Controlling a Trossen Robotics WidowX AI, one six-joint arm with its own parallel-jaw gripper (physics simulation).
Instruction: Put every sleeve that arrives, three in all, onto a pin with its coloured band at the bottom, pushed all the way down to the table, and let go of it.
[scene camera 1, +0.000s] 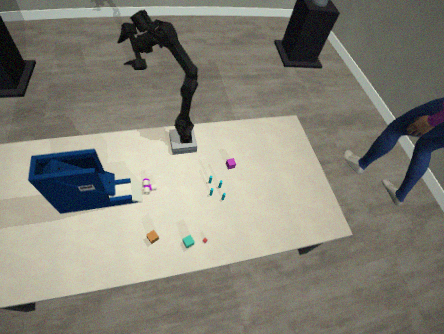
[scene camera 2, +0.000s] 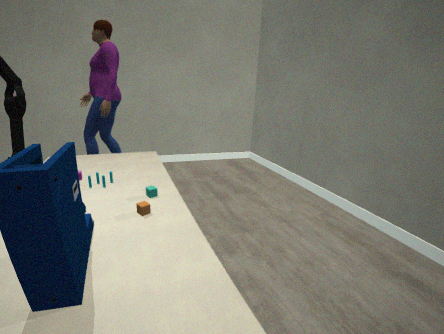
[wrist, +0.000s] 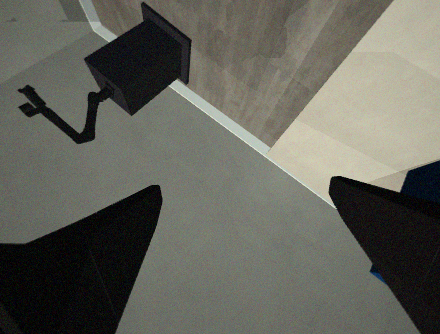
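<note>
My gripper (scene camera 1: 121, 53) is holding nothing and it's open, and you'd see that same gripper in the wrist view (wrist: 244, 188) as well. I can also see a blue dispenser (scene camera 1: 72, 181).
</note>
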